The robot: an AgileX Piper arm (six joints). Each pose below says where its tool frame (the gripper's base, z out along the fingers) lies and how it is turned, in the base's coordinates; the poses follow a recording.
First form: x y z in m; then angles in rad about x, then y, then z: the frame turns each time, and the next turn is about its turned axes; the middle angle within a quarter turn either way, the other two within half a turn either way.
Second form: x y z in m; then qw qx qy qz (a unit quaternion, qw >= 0). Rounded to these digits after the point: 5 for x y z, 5 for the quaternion.
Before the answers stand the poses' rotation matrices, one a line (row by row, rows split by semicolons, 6 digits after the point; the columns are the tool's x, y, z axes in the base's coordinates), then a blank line. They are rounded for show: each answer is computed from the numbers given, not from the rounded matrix.
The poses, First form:
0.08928 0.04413 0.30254 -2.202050 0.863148 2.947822
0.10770 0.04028 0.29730 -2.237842 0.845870 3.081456
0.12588 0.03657 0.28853 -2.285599 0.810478 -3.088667
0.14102 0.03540 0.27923 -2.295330 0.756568 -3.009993
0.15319 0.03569 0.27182 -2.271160 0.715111 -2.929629
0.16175 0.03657 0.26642 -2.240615 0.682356 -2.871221
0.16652 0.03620 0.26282 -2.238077 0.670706 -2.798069
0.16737 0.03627 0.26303 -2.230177 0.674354 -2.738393
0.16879 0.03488 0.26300 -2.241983 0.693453 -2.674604
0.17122 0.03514 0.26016 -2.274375 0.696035 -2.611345
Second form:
-0.637883 -0.125174 0.759893; 0.488331 0.697239 0.524777; -0.595515 0.705825 -0.383631
-0.661882 -0.039851 0.748548; 0.549854 0.652894 0.520951; -0.509484 0.756400 -0.410226
-0.688187 0.036457 0.724617; 0.581156 0.625601 0.520463; -0.434346 0.779291 -0.451717
-0.720908 0.095423 0.686430; 0.596531 0.589608 0.544531; -0.352764 0.802033 -0.481976
-0.738123 0.158841 0.655701; 0.625723 0.524597 0.577295; -0.252281 0.836402 -0.486608
-0.747895 0.207285 0.630623; 0.642229 0.466249 0.608403; -0.167915 0.860026 -0.481830
-0.737613 0.263849 0.621539; 0.668132 0.418258 0.615353; -0.097603 0.869163 -0.484798
-0.718473 0.306479 0.624393; 0.694301 0.369869 0.617368; -0.041733 0.877079 -0.478530
-0.686700 0.346223 0.639196; 0.726936 0.329981 0.602226; -0.002418 0.878204 -0.478280
-0.662014 0.388105 0.641180; 0.748976 0.310843 0.585160; 0.027798 0.867612 -0.496464

0.08928 0.04413 0.30254 0.41101 0.11012 0.82443 0.37317
0.10770 0.04028 0.29730 0.38105 0.15448 0.82538 0.38690
0.12588 0.03657 0.28853 0.34846 0.18569 0.83149 0.39079
0.14102 0.03540 0.27923 0.31094 0.20704 0.83554 0.40290
0.15319 0.03569 0.27182 0.27380 0.23658 0.82905 0.42630
0.16175 0.03657 0.26642 0.24317 0.25869 0.82097 0.44716
0.16652 0.03620 0.26282 0.22127 0.28676 0.81251 0.45677
0.16737 0.03627 0.26303 0.20789 0.31232 0.80107 0.46639
0.16879 0.03488 0.26300 0.20310 0.33971 0.78977 0.46863
0.17122 0.03514 0.26016 0.19517 0.36180 0.78570 0.46225

